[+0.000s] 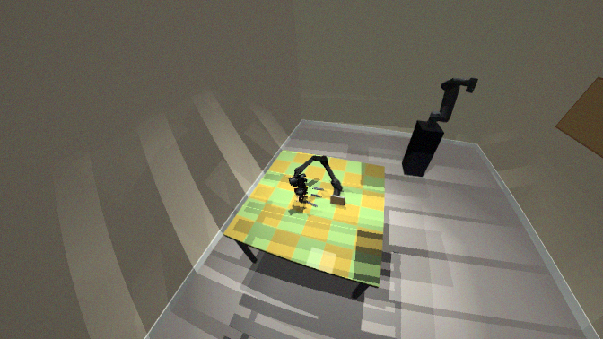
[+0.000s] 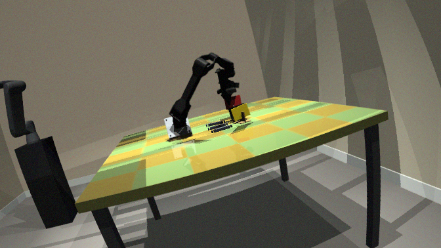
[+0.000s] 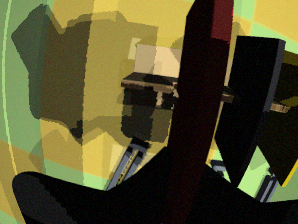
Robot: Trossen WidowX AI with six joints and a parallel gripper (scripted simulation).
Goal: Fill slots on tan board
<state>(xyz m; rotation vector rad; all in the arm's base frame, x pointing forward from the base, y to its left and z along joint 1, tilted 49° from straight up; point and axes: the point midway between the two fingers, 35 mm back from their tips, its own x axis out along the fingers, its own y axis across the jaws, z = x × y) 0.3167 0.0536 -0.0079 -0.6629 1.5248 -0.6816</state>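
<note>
The red board lies 30 mm ahead of my gripper tip. From my gripper tip the other things lie so: yellow board (100 mm to the right, 50 mm below, 30 mm ahead); then tan board (70 mm below, 50 mm to the right, 30 mm ahead); then nearly black board (50 mm to the right, 50 mm below, 30 mm ahead).
</note>
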